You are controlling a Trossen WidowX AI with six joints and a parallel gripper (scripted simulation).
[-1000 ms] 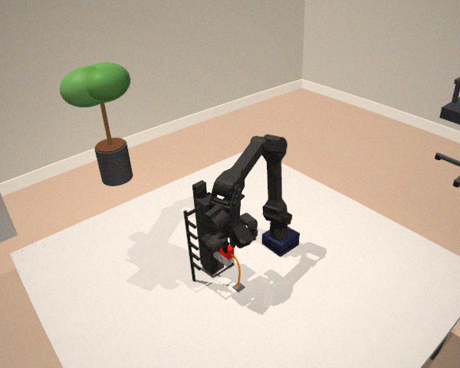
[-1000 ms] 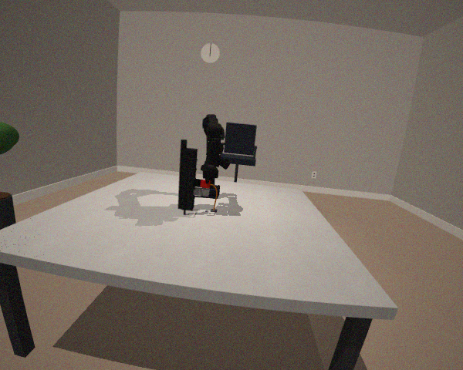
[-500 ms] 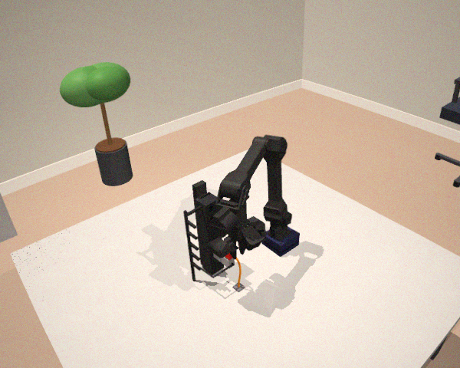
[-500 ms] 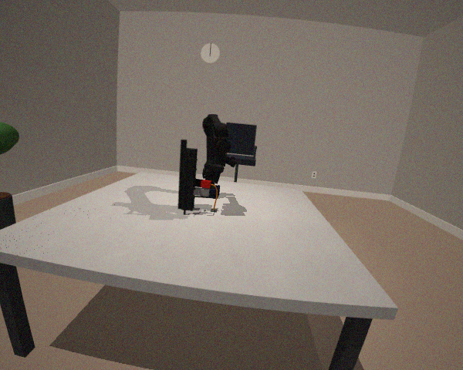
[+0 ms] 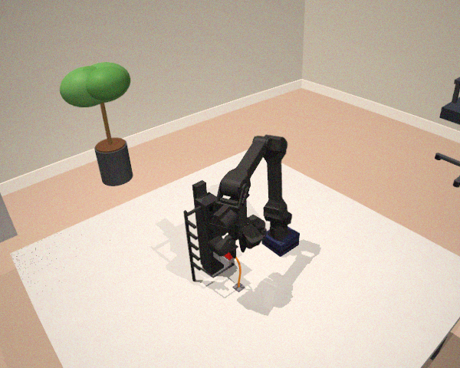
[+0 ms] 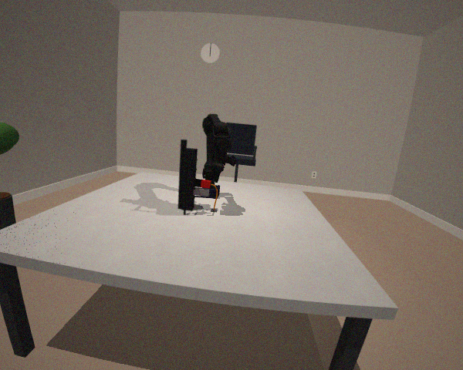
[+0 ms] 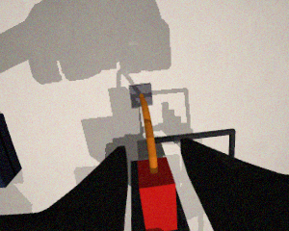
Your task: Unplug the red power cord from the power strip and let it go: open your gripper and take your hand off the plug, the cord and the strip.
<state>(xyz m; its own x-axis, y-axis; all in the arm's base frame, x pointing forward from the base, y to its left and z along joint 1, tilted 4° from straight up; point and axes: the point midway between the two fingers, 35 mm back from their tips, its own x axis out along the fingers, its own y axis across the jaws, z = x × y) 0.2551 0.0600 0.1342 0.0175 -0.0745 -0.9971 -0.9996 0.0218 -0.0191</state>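
Now: gripper tip 70 mm to the left of the red plug and 10 mm above it.
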